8 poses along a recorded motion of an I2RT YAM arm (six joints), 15 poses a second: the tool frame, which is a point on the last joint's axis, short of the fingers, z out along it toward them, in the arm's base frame.
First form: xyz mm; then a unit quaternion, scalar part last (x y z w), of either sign.
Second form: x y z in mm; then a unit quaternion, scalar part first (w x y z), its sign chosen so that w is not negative. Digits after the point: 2 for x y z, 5 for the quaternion.
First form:
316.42, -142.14, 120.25, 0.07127, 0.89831, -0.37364, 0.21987
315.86, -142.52, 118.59, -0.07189, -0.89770, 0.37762, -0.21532
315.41, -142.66, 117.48, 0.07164, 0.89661, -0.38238, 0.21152
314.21, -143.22, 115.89, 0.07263, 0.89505, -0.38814, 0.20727
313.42, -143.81, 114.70, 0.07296, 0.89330, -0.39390, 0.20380
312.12, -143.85, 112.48, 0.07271, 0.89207, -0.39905, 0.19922
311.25, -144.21, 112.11, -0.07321, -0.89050, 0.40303, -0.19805
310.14, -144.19, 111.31, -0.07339, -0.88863, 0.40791, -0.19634
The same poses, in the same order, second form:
316.42, -142.14, 120.25, 0.21987, 0.07127, 0.89831, -0.37364
315.86, -142.52, 118.59, 0.21532, 0.07189, 0.89770, -0.37762
315.41, -142.66, 117.48, 0.21152, 0.07164, 0.89661, -0.38238
314.21, -143.22, 115.89, 0.20727, 0.07263, 0.89505, -0.38814
313.42, -143.81, 114.70, 0.20380, 0.07296, 0.89330, -0.39390
312.12, -143.85, 112.48, 0.19922, 0.07271, 0.89207, -0.39905
311.25, -144.21, 112.11, 0.19805, 0.07321, 0.89050, -0.40303
310.14, -144.19, 111.31, 0.19634, 0.07339, 0.88863, -0.40791

